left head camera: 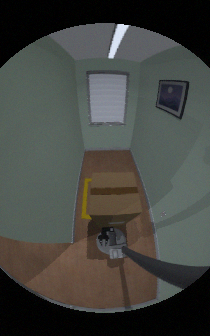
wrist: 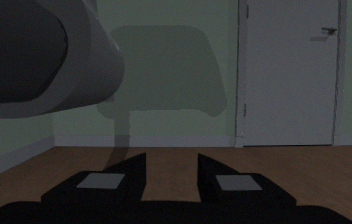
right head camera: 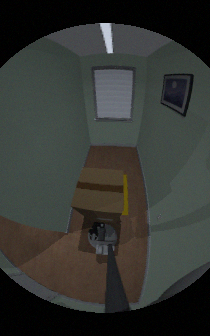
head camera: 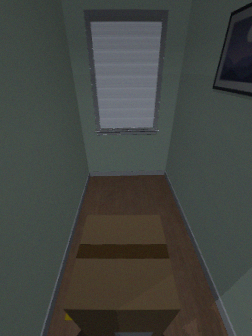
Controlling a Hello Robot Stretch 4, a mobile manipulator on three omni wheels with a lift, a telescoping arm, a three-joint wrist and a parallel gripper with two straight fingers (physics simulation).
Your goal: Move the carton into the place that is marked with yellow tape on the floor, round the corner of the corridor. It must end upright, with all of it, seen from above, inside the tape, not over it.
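Places are measured from the robot's base along level axes (x ahead, y left, z up), in metres.
Pixels of known places: gripper, fingertip midpoint: (left head camera: pixel 103 246) (wrist: pixel 171 168) (right head camera: pixel 92 240).
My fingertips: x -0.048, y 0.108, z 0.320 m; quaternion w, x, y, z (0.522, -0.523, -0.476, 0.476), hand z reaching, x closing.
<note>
Behind a point stands the place of what it marks.
The carton (head camera: pixel 122 282) {x 0.275, y 0.000, z 1.005 m} (left head camera: pixel 114 203) {x 0.280, y 0.005, z 1.005 m} (right head camera: pixel 99 199) {x 0.281, y -0.018, z 1.005 m} stands upright on the floor, directly in front of my base, a darker band across its top. Yellow tape (head camera: pixel 68 316) (left head camera: pixel 85 200) {x 0.736, y 0.379, z -0.028 m} (right head camera: pixel 125 195) {x 0.728, y -0.377, z -0.027 m} shows along its left side in the left head view and its right side in the right head view. The far tape line is hidden behind the carton; whether the carton's bottom overlaps any tape I cannot tell. My gripper (left head camera: pixel 103 243) {x -0.048, y 0.108, z 0.320 m} (right head camera: pixel 93 235) (wrist: pixel 171 168) {x -0.048, y 0.108, z 0.320 m} is open and empty, above my base on the near side of the carton, pointing away from it.
Green walls with pale skirting (head camera: pixel 194 244) {x 0.886, y -0.759, z 0.022 m} run close along both sides. The end wall has a window (head camera: pixel 127 75) {x 2.221, y -0.165, z 1.485 m} (left head camera: pixel 107 98) {x 2.221, y -0.157, z 1.389 m} (right head camera: pixel 114 94) {x 2.220, y -0.178, z 1.380 m}. A framed picture (head camera: pixel 240 50) {x 1.147, y -0.760, z 1.642 m} (left head camera: pixel 172 97) {x 1.003, y -0.754, z 1.621 m} (right head camera: pixel 177 93) {x 0.983, y -0.753, z 1.615 m} hangs on the right wall. The wrist view shows a closed door (wrist: pixel 290 75) {x -1.476, y 1.135, z 0.533 m} and a wall.
</note>
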